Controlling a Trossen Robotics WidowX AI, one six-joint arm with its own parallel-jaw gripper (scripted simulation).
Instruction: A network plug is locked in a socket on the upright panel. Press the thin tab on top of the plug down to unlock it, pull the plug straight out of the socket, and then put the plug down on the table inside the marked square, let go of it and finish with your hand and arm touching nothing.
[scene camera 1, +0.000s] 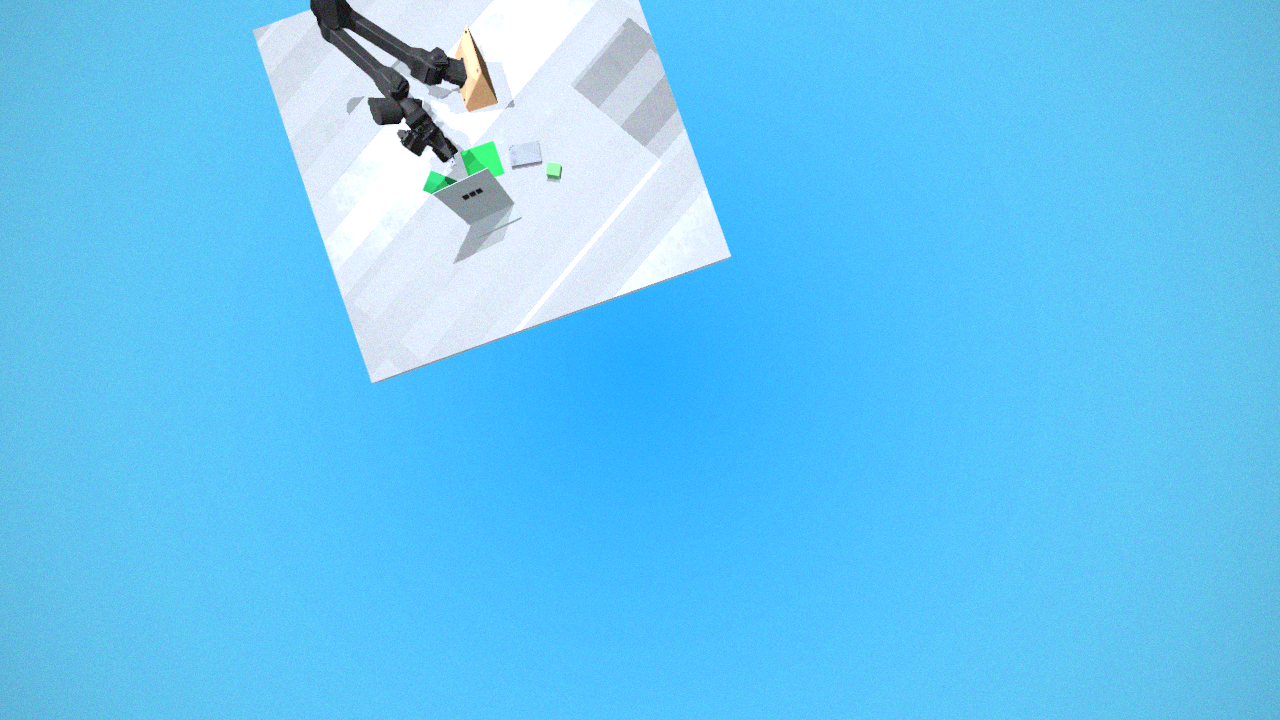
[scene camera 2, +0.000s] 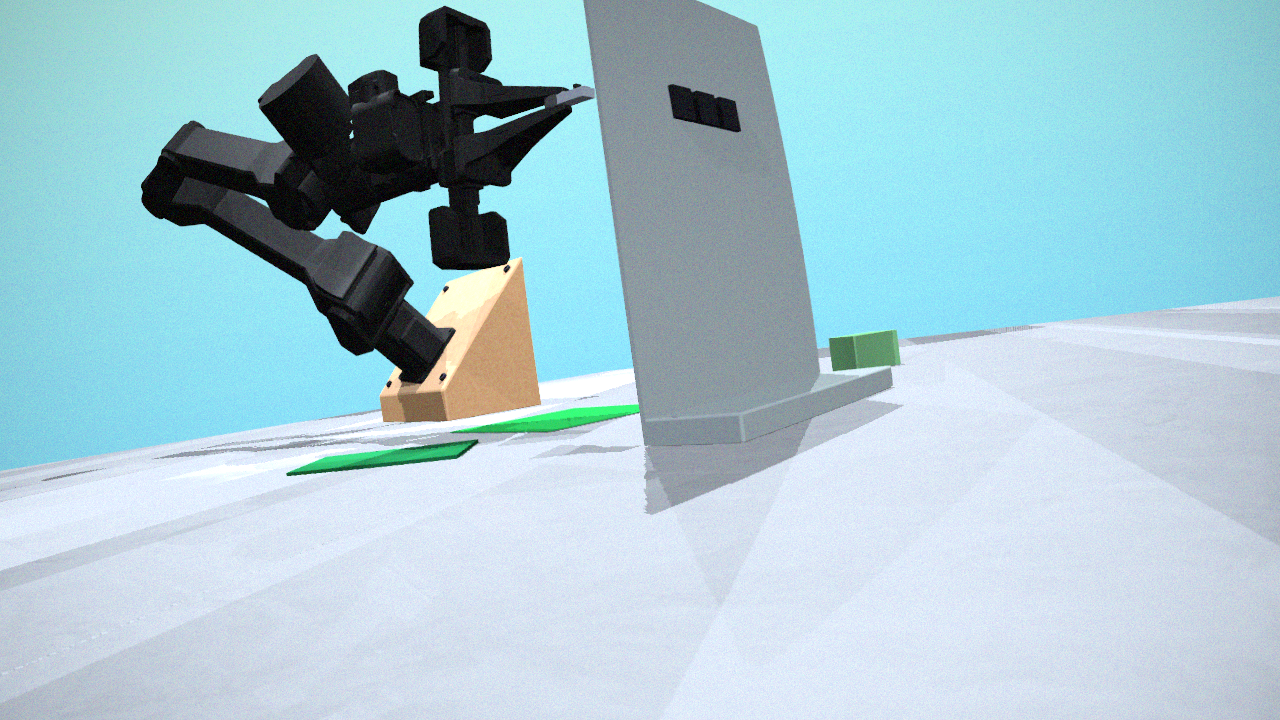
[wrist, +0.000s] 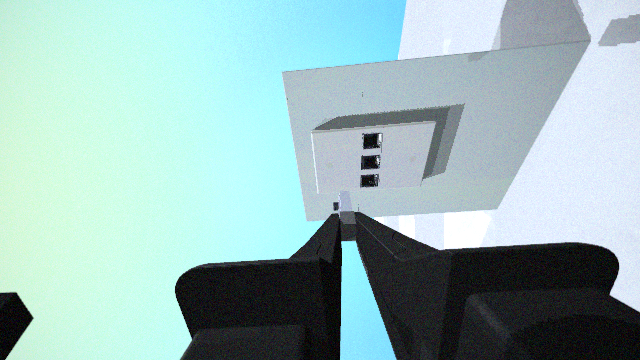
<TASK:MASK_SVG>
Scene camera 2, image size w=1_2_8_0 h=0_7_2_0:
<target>my gripper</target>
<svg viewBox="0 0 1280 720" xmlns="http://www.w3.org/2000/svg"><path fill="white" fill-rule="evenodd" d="M445 5L422 17L418 29L420 66L437 71L439 75L438 102L426 102L434 98L434 91L421 90L410 96L404 95L399 91L398 76L383 69L362 75L350 83L347 88L356 161L369 187L383 199L394 199L412 191L423 192L431 189L430 186L439 183L440 187L448 188L449 206L432 208L428 213L432 264L441 270L476 271L507 265L510 259L507 220L496 211L479 214L479 190L488 185L510 185L512 170L547 133L572 112L572 107L562 104L540 109L491 130L475 133L474 120L480 116L504 119L544 106L544 97L570 90L558 86L503 86L498 79L480 74L485 72L493 60L489 27L486 22Z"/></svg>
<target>network plug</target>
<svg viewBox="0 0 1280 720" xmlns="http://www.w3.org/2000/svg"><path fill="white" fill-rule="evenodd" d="M595 88L575 83L570 91L563 91L544 97L545 108L562 104L573 106L586 100L595 99Z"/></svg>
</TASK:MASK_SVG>
